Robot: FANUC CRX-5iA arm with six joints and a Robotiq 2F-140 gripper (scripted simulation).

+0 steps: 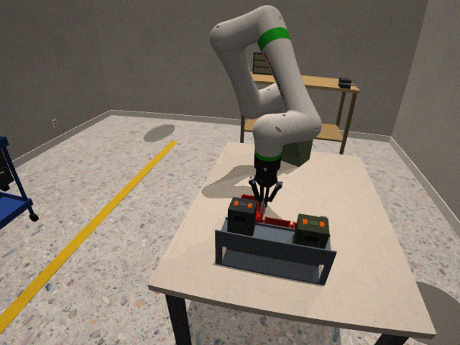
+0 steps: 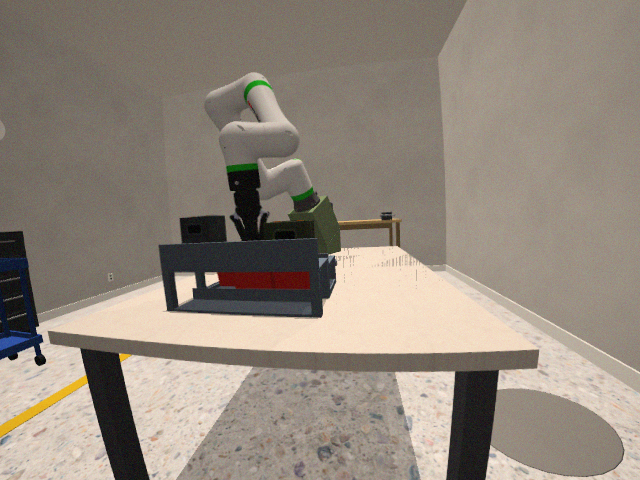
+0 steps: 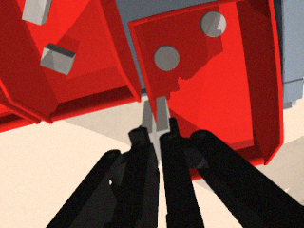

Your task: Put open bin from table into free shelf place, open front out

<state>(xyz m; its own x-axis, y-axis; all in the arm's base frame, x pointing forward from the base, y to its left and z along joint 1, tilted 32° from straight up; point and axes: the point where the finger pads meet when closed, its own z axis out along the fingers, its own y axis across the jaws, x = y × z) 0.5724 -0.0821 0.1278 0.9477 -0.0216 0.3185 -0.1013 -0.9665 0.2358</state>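
Now: hand 130 mm short of the shelf floor, 90 mm above it and 50 mm to the right of it. Round my hand: green box: 200 mm ahead, 160 mm to the left, 50 mm above; black box: 170 mm ahead, 70 mm to the right, 70 mm above.
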